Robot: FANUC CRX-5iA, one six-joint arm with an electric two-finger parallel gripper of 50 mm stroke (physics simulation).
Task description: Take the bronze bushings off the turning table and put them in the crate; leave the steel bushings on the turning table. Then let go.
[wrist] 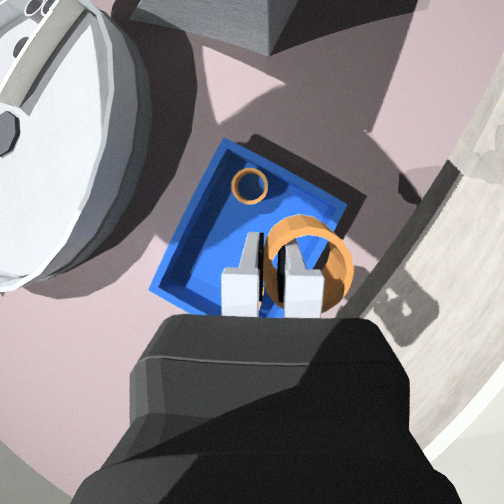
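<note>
My gripper (270, 245) is shut on the wall of a bronze bushing (310, 262), one finger outside the ring and one inside it. It holds the bushing high above the blue crate (245, 230). A second bronze bushing (249, 185) lies inside the crate near its far corner. The white turning table (55, 145) fills the left side of the view. Two steel bushings (39, 6) show only partly at its top left edge.
A grey block (260, 22) stands at the top centre and casts a broad shadow over the pink mat. A pale wooden floor band (450, 280) with a dark edge strip runs along the right side.
</note>
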